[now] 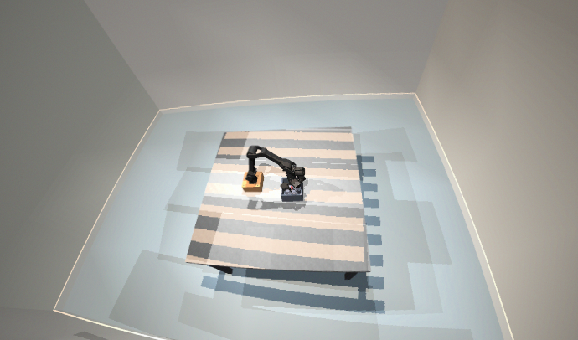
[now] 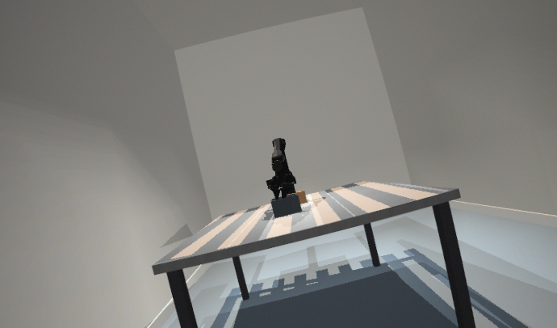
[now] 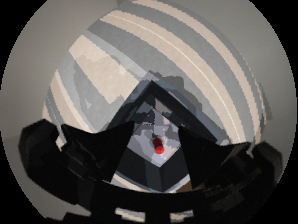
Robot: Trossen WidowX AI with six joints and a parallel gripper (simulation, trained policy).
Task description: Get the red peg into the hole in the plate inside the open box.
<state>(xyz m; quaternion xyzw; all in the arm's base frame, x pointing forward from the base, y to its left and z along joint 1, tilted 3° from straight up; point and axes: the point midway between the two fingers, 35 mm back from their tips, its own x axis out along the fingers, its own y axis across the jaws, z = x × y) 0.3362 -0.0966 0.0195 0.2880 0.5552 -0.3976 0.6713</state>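
The red peg lies 40 mm below my gripper tip, 30 mm to the left of it and 30 mm behind it. The rest, counted from my gripper tip: pale plate: 40 mm below, 30 mm to the left, 30 mm behind; dark box: 60 mm below, 30 mm to the left, 30 mm behind.
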